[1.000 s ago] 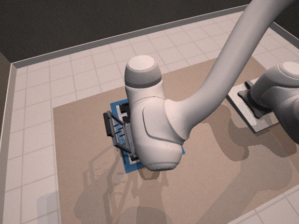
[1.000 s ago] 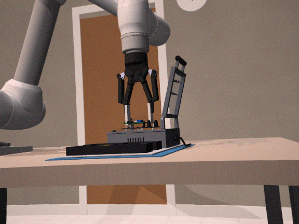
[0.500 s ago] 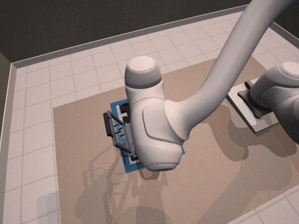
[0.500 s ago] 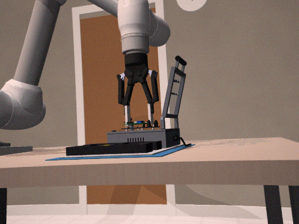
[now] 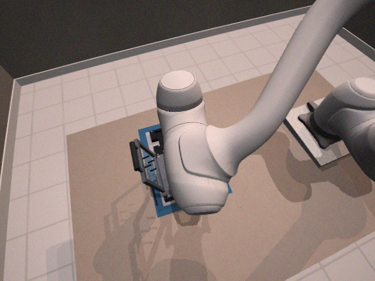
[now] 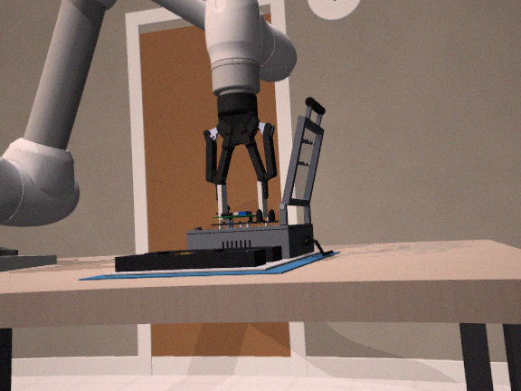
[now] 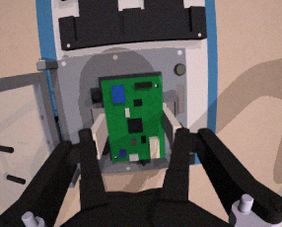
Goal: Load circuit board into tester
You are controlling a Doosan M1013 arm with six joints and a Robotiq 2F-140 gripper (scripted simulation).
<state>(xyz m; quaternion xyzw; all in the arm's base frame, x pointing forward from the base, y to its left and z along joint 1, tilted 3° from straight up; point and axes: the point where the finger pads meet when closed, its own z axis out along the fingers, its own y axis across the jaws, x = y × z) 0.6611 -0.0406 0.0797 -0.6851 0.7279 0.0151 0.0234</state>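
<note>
The green circuit board lies 2 cm below my hand. From my hand the other things lie so: latch hook (6 cm behind, 6 cm to the left, 1 cm below); then lid (13 cm ahead, 1 cm to the right, 8 cm above).
</note>
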